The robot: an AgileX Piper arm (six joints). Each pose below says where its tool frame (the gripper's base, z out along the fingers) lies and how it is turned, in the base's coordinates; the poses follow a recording.
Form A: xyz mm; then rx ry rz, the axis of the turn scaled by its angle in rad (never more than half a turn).
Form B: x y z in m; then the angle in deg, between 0 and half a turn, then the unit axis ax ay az. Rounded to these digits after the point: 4 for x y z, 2 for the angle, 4 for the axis.
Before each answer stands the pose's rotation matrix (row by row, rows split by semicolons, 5 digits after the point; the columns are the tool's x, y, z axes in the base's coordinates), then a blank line. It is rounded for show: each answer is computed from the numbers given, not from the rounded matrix.
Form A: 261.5 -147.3 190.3 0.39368 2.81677 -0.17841
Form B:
-0.92035 0.28533 0.26747; 0.24931 0.95497 -0.16089; -0.30133 -0.08140 -0.95004

0.2615 -0.1473 0.1903 163.28 0.1381 0.9884 -0.0626
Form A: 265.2 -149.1 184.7 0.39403 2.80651 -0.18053
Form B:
-0.91716 0.28695 0.27653; 0.24916 0.95446 -0.16406; -0.31101 -0.08157 -0.94690

0.2652 -0.1491 0.1847 162.71 0.1388 0.9883 -0.0636
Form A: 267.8 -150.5 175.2 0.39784 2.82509 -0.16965
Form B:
-0.92208 0.28631 0.26038; 0.25309 0.95511 -0.15396; -0.29278 -0.07606 -0.95315

0.2678 -0.1505 0.1752 163.75 0.1392 0.9885 -0.0594
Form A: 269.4 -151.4 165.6 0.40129 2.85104 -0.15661
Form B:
-0.92876 0.28453 0.23760; 0.25679 0.95610 -0.14117; -0.26734 -0.07009 -0.96105

0.2694 -0.1514 0.1656 165.21 0.1392 0.9888 -0.0543
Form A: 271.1 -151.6 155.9 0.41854 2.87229 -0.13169
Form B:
-0.93136 0.29144 0.21824; 0.27024 0.95503 -0.12204; -0.24399 -0.05469 -0.96823

0.2711 -0.1516 0.1559 166.48 0.1440 0.9885 -0.0453
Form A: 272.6 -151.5 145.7 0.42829 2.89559 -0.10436
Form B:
-0.93519 0.29338 0.19833; 0.27835 0.95521 -0.10052; -0.21894 -0.03880 -0.97497

0.2726 -0.1515 0.1457 167.82 0.1462 0.9886 -0.0356
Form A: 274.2 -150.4 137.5 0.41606 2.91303 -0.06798
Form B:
-0.94085 0.28160 0.18842; 0.27251 0.95937 -0.07310; -0.20135 -0.01743 -0.97936

0.2742 -0.1504 0.1375 168.64 0.1414 0.9897 -0.0231
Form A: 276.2 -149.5 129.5 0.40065 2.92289 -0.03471
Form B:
-0.94524 0.26884 0.18507; 0.26437 0.96318 -0.04890; -0.19140 0.00270 -0.98151

0.2762 -0.1495 0.1295 169.05 0.1358 0.9907 -0.0118
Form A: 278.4 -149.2 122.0 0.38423 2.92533 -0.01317
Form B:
-0.94819 0.25673 0.18718; 0.25503 0.96635 -0.03351; -0.18948 0.01597 -0.98175

0.2784 -0.1492 0.1220 169.05 0.1302 0.9915 -0.0045
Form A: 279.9 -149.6 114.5 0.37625 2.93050 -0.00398
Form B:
-0.95041 0.25067 0.18409; 0.25016 0.96785 -0.02633; -0.18477 0.02103 -0.98256

0.2799 -0.1496 0.1145 169.28 0.1273 0.9919 -0.0013
